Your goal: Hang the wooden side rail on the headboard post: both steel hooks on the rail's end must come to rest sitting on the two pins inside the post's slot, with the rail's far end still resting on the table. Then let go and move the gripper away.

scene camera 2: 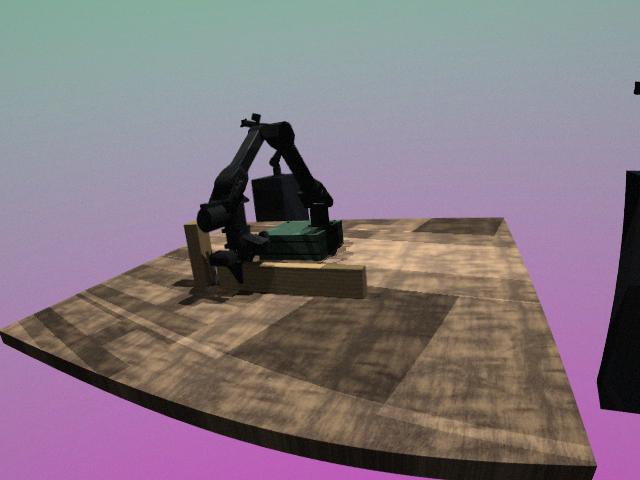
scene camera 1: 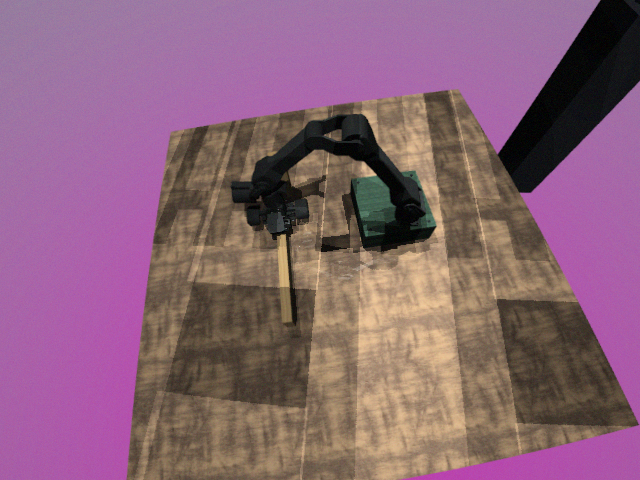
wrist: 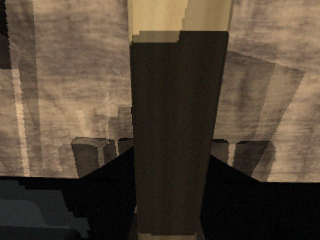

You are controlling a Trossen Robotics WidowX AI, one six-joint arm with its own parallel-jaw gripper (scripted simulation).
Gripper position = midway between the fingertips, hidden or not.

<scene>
In view: the gripper (scene camera 2: 244, 281), a wooden side rail (scene camera 2: 332, 280) and a headboard post (scene camera 2: 199, 246).
The wooden side rail shows as well in scene camera 1 (scene camera 1: 284, 261) and in the wrist view (wrist: 177, 62). The gripper is seen too in scene camera 1 (scene camera 1: 282, 225) and in the wrist view (wrist: 165, 146).
</scene>
